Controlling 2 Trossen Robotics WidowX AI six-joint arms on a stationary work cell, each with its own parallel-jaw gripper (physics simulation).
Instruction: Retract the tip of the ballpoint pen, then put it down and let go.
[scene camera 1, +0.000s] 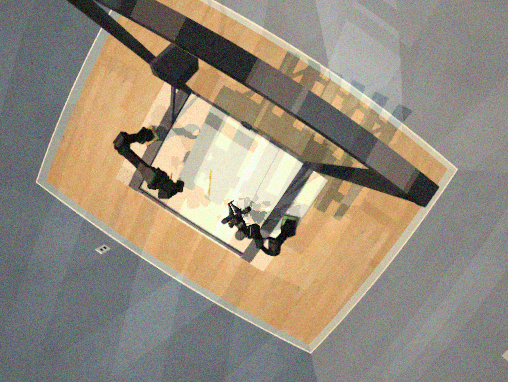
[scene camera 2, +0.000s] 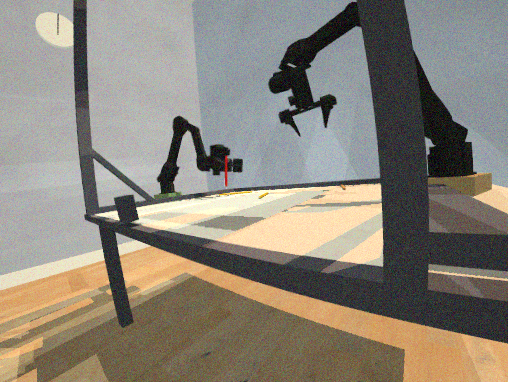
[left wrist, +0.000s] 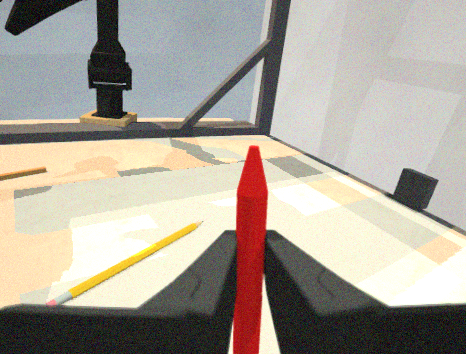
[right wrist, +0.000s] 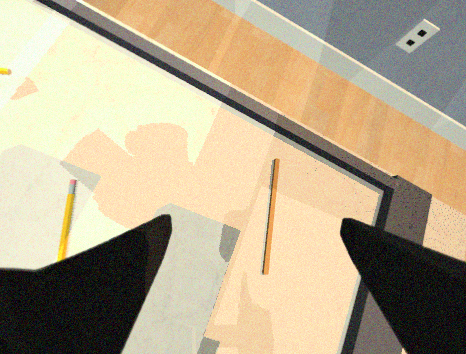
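Seen in the pictures: left gripper, between the fingertips: (scene camera 1: 229, 202) (scene camera 2: 226, 164) (left wrist: 249, 241); right gripper, between the fingertips: (scene camera 2: 312, 132) (right wrist: 255, 224); left arm's base, origin of its link: (scene camera 1: 289, 224); right arm's base, origin of its link: (scene camera 1: 148, 135) (scene camera 2: 451, 175) (left wrist: 110, 114).
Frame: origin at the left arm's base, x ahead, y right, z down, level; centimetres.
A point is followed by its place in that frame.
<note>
The red ballpoint pen (scene camera 1: 230, 203) (scene camera 2: 226, 171) @(x 39.2, y 8.3, z -6.7 cm) (left wrist: 251, 215) @(x 39.2, y 7.5, z -11.2 cm) stands upright in my left gripper (left wrist: 249, 241) @(x 39.6, y 8.4, z -9.7 cm), which is shut on it. Its cone points up in the left wrist view, and no metal tip shows at the cone's end. In scene camera 2 the pen's lower end is close to the table top; whether it touches cannot be told. The pen's lower part is cut off in the left wrist view. My right gripper (scene camera 2: 313, 131) @(x 74.3, y 9.7, z -16.6 cm) (right wrist: 255, 224) @(x 74.3, y 9.7, z -16.6 cm) is open and empty, high above the table, well away from the pen.
A yellow pencil (scene camera 1: 210, 182) @(x 55.5, y 15.5, z 3.4 cm) (left wrist: 135, 257) @(x 55.5, y 14.2, z 3.2 cm) (right wrist: 66, 225) @(x 55.7, y 11.6, z 3.2 cm) lies on the table, beyond the left fingers. An orange stick (left wrist: 22, 173) @(x 82.2, y 12.9, z 3.3 cm) (right wrist: 270, 220) @(x 82.6, y 8.7, z 3.1 cm) lies below the right gripper. Another yellow end (right wrist: 5, 71) @(x 43.5, y -8.1, z 3.2 cm) shows at the right wrist view's left edge. A dark block (scene camera 2: 126, 208) @(x 40.9, y 56.4, z 0.5 cm) (left wrist: 415, 189) @(x 38.6, y 53.5, z 0.5 cm) sits at the table's edge.
</note>
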